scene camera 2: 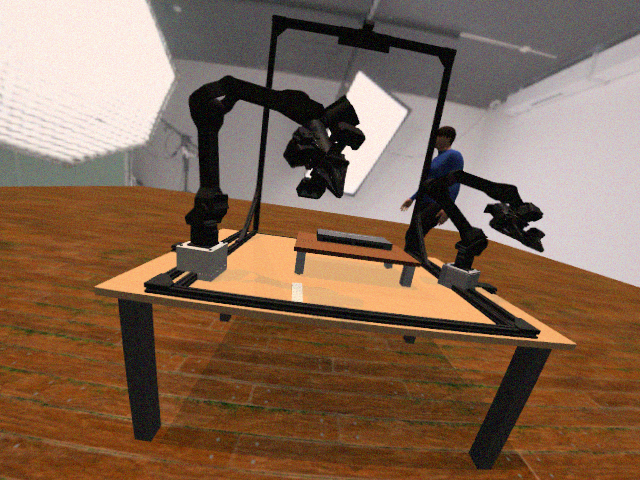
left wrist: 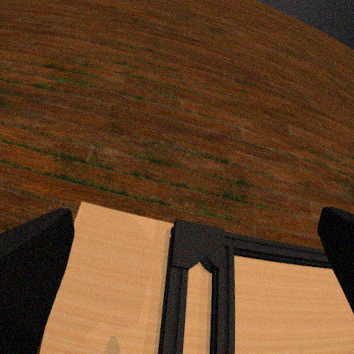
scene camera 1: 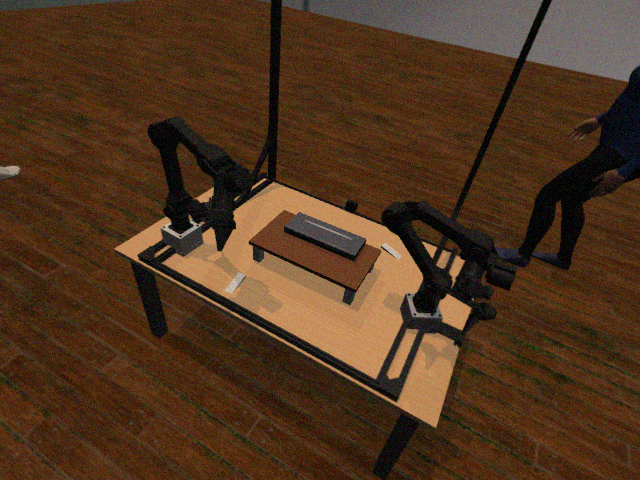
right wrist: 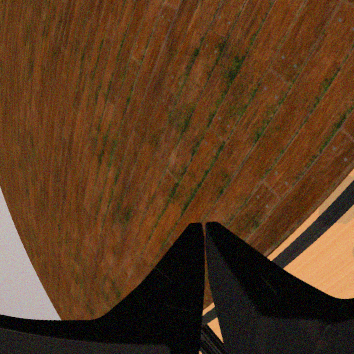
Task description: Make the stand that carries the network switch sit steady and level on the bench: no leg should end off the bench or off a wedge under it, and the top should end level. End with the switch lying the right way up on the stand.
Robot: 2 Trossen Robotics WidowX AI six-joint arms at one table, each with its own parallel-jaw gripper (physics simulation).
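Places are measured from the left arm's base along level axes (x ahead, y left, z up), in centimetres.
Pixels of known places: left gripper, fingertip midpoint: (scene camera 2: 532, 246) (left wrist: 201, 222) (scene camera 1: 447, 325); right gripper, fingertip midpoint: (scene camera 2: 339, 196) (scene camera 1: 219, 251) (right wrist: 202, 233); left arm's base, link origin: (scene camera 2: 461, 267) (scene camera 1: 424, 305); right arm's base, link origin: (scene camera 2: 203, 244) (scene camera 1: 181, 226).
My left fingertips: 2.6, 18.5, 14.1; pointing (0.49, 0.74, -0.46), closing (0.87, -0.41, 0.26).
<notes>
Ahead of a thing's pixels: the offset from my left fingertips to its top centre, as dx, dy, dz. "spot": to the spot under its first point.
The stand (scene camera 1: 310, 259) (scene camera 2: 310, 242) has a brown top and grey legs, and is near the bench's middle. I cannot tell whether it is level or whether every leg touches down; the far-left leg is hidden. The dark grey switch {+29.1, -47.2, -9.5} (scene camera 1: 330, 240) (scene camera 2: 354, 238) lies flat on the top, towards the far side, with a pale stripe up. One white wedge {+60.0, -31.1, -21.0} (scene camera 1: 235, 282) (scene camera 2: 296, 291) lies nearer the front; another white wedge {+0.1, -53.0, -21.0} (scene camera 1: 390, 251) lies beyond the stand's right end. My right gripper (scene camera 1: 221, 249) (right wrist: 202, 233) is shut and empty, raised left of the stand. My left gripper (left wrist: 201, 222) is open and empty, out past the bench's right side.
A black rail frame (scene camera 1: 268, 324) (scene camera 2: 330, 310) runs along the bench (scene camera 1: 439, 408) (scene camera 2: 111, 289). Black uprights {spot: +51.4, -100.1, +20.7} (scene camera 1: 275, 93) (scene camera 2: 266, 139) rise at the back. The arm bases (scene camera 1: 181, 238) (scene camera 1: 421, 315) stand left and right. A person (scene camera 1: 555, 201) (scene camera 2: 445, 165) stands beyond the bench.
</notes>
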